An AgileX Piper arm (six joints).
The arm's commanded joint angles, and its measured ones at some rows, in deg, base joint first. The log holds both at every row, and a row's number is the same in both.
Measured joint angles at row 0: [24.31, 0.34, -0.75, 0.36, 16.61, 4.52]
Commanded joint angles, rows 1 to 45: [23.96, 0.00, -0.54, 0.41, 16.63, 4.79]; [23.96, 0.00, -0.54, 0.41, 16.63, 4.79]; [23.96, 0.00, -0.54, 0.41, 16.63, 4.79]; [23.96, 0.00, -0.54, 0.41, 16.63, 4.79]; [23.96, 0.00, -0.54, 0.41, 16.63, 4.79]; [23.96, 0.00, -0.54, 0.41, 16.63, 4.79]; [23.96, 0.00, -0.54, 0.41, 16.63, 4.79]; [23.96, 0.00, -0.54, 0.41, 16.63, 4.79]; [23.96, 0.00, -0.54, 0.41, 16.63, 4.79]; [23.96, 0.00, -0.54, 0.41, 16.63, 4.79]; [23.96, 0.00, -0.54, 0.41, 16.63, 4.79]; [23.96, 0.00, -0.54, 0.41, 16.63, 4.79]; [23.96, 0.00, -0.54, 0.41, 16.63, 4.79]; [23.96, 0.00, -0.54, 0.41, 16.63, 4.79]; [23.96, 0.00, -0.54, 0.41, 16.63, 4.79]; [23.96, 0.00, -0.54, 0.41, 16.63, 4.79]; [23.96, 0.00, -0.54, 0.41, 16.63, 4.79]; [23.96, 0.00, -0.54, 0.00, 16.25, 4.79]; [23.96, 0.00, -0.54, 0.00, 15.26, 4.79]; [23.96, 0.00, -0.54, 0.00, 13.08, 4.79]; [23.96, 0.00, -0.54, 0.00, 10.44, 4.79]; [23.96, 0.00, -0.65, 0.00, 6.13, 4.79]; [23.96, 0.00, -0.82, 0.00, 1.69, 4.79]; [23.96, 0.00, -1.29, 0.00, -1.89, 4.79]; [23.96, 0.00, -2.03, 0.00, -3.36, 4.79]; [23.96, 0.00, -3.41, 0.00, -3.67, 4.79]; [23.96, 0.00, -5.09, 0.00, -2.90, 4.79]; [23.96, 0.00, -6.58, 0.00, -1.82, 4.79]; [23.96, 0.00, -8.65, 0.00, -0.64, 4.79]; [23.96, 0.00, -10.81, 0.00, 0.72, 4.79]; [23.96, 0.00, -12.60, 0.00, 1.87, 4.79]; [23.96, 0.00, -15.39, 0.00, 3.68, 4.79]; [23.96, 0.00, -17.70, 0.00, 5.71, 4.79]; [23.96, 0.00, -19.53, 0.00, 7.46, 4.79]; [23.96, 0.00, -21.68, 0.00, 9.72, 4.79]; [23.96, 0.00, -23.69, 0.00, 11.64, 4.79]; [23.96, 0.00, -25.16, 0.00, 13.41, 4.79]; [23.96, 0.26, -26.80, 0.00, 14.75, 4.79]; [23.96, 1.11, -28.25, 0.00, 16.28, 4.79]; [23.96, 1.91, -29.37, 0.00, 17.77, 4.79]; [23.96, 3.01, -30.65, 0.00, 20.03, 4.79]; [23.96, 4.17, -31.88, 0.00, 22.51, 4.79]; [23.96, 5.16, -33.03, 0.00, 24.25, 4.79]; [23.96, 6.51, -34.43, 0.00, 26.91, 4.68]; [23.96, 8.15, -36.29, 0.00, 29.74, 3.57]
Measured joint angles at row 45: [24.31, 3.89, -31.51, 0.00, 20.30, 4.52]
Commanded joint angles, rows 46 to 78: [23.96, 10.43, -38.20, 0.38, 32.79, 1.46]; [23.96, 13.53, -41.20, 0.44, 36.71, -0.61]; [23.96, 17.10, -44.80, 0.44, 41.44, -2.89]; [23.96, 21.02, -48.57, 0.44, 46.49, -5.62]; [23.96, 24.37, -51.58, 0.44, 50.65, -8.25]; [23.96, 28.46, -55.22, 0.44, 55.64, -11.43]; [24.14, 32.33, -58.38, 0.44, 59.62, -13.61]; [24.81, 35.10, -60.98, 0.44, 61.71, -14.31]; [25.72, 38.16, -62.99, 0.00, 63.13, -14.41]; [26.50, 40.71, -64.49, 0.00, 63.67, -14.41]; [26.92, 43.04, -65.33, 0.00, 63.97, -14.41]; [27.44, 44.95, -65.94, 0.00, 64.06, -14.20]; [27.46, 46.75, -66.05, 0.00, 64.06, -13.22]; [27.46, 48.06, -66.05, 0.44, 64.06, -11.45]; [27.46, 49.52, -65.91, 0.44, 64.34, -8.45]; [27.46, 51.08, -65.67, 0.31, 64.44, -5.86]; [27.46, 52.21, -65.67, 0.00, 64.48, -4.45]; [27.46, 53.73, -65.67, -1.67, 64.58, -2.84]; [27.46, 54.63, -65.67, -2.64, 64.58, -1.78]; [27.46, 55.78, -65.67, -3.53, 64.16, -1.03]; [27.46, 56.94, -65.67, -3.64, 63.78, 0.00]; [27.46, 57.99, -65.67, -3.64, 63.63, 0.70]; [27.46, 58.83, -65.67, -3.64, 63.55, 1.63]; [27.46, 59.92, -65.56, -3.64, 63.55, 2.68]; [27.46, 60.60, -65.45, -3.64, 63.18, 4.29]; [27.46, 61.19, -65.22, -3.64, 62.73, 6.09]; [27.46, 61.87, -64.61, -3.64, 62.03, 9.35]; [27.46, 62.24, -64.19, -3.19, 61.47, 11.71]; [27.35, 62.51, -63.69, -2.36, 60.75, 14.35]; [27.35, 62.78, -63.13, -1.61, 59.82, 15.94]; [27.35, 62.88, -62.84, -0.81, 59.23, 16.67]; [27.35, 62.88, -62.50, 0.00, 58.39, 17.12]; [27.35, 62.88, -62.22, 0.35, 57.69, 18.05]
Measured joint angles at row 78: [27.38, 62.70, -63.36, -1.75, 60.91, 13.35]
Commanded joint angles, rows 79 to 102: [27.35, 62.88, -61.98, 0.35, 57.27, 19.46]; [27.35, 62.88, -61.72, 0.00, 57.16, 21.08]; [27.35, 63.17, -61.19, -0.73, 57.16, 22.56]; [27.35, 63.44, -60.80, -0.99, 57.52, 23.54]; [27.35, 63.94, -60.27, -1.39, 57.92, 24.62]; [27.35, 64.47, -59.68, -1.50, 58.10, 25.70]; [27.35, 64.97, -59.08, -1.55, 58.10, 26.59]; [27.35, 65.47, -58.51, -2.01, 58.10, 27.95]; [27.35, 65.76, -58.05, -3.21, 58.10, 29.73]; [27.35, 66.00, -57.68, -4.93, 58.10, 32.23]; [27.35, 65.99, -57.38, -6.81, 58.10, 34.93]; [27.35, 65.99, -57.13, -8.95, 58.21, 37.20]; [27.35, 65.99, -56.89, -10.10, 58.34, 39.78]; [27.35, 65.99, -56.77, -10.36, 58.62, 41.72]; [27.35, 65.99, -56.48, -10.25, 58.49, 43.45]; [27.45, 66.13, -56.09, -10.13, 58.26, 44.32]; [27.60, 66.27, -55.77, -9.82, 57.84, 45.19]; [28.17, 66.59, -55.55, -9.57, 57.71, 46.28]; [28.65, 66.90, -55.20, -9.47, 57.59, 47.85]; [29.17, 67.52, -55.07, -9.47, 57.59, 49.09]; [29.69, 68.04, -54.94, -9.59, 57.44, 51.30]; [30.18, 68.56, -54.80, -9.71, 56.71, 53.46]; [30.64, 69.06, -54.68, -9.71, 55.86, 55.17]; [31.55, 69.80, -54.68, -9.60, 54.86, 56.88]
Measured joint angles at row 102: [29.22, 67.82, -55.20, -9.19, 57.77, 49.74]
